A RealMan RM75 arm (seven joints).
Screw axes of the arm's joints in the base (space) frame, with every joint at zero. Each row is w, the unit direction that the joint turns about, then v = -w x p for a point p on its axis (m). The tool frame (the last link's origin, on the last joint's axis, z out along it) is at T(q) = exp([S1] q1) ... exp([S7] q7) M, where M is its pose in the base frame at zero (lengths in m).
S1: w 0 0 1 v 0 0 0
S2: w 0 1 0 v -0.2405 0 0
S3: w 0 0 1 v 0 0 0
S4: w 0 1 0 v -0.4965 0 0
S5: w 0 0 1 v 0 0 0
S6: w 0 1 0 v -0.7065 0 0
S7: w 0 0 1 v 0 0 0
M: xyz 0 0 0.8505 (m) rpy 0 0 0 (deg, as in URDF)
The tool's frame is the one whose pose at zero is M.
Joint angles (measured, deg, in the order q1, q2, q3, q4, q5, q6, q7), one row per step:
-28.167, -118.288, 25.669, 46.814, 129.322, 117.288, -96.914
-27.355, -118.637, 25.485, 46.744, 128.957, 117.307, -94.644
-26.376, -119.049, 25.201, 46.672, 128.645, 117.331, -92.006
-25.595, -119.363, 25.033, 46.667, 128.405, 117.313, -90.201
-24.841, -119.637, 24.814, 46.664, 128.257, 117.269, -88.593
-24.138, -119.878, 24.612, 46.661, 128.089, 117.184, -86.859
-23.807, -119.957, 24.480, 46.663, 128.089, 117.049, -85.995
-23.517, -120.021, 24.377, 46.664, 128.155, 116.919, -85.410
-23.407, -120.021, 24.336, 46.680, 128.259, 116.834, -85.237
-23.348, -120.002, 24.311, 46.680, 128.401, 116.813, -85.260
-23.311, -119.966, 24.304, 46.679, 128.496, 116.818, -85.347
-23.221, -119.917, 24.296, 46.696, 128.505, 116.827, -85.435
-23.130, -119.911, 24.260, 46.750, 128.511, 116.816, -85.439
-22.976, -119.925, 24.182, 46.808, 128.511, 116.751, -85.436
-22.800, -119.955, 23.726, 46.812, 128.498, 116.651, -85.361
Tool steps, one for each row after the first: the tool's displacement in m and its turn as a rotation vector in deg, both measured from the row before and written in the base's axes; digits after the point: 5 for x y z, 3 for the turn. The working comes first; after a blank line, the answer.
Tool pose at each row, in the base's axes (x y z in m, rotation vector in deg; the steps are taken from these numbers as rounded here):
-0.26960, 0.26989, 0.04597, 160.814, 57.922, 42.920
-0.27190, 0.26587, 0.04426, 161.876, 56.006, 44.295
-0.27486, 0.26090, 0.04228, 163.115, 53.922, 45.809
-0.27721, 0.25704, 0.04082, 163.991, 52.629, 46.847
-0.27973, 0.25332, 0.03960, 164.808, 51.658, 47.738
-0.28210, 0.24997, 0.03856, 165.801, 50.444, 48.585
-0.28359, 0.24854, 0.03824, -165.526, -49.663, -48.584
-0.28502, 0.24723, 0.03788, -165.272, -49.285, -48.485
-0.28581, 0.24675, 0.03784, -165.176, -49.259, -48.287
-0.28639, 0.24635, 0.03784, -165.167, -49.483, -48.097
-0.28680, 0.24609, 0.03798, -165.170, -49.725, -47.956
-0.28735, 0.24570, 0.03834, -165.085, -49.956, -47.876
-0.28782, 0.24534, 0.03857, -164.972, -50.047, -47.814
-0.28860, 0.24477, 0.03873, -164.729, -50.229, -47.758
-0.28981, 0.24420, 0.03931, -164.052, -50.449, -47.989

-0.00230, -0.00402, -0.00171, 1.235, -0.463, -1.163
-0.00296, -0.00497, -0.00198, 1.452, -0.457, -1.240
-0.00235, -0.00386, -0.00146, 1.050, -0.276, -0.744
-0.00252, -0.00372, -0.00122, 0.979, -0.189, -0.534
-0.00237, -0.00335, -0.00104, 1.095, -0.105, -0.678
-0.00149, -0.00143, -0.00032, 0.594, 0.093, -0.275
-0.00143, -0.00131, -0.00036, 0.385, 0.116, -0.079
-0.00079, -0.00048, -0.00004, 0.107, 0.141, 0.043
-0.00058, -0.00040, 0.00000, -0.074, 0.109, 0.134
-0.00041, -0.00026, 0.00014, -0.096, 0.074, 0.135
-0.00055, -0.00039, 0.00036, -0.021, 0.041, 0.161
-0.00047, -0.00036, 0.00023, 0.061, 0.043, 0.100
-0.00078, -0.00057, 0.00016, 0.133, 0.043, 0.201
-0.00121, -0.00057, 0.00058, 0.466, -0.115, 0.384

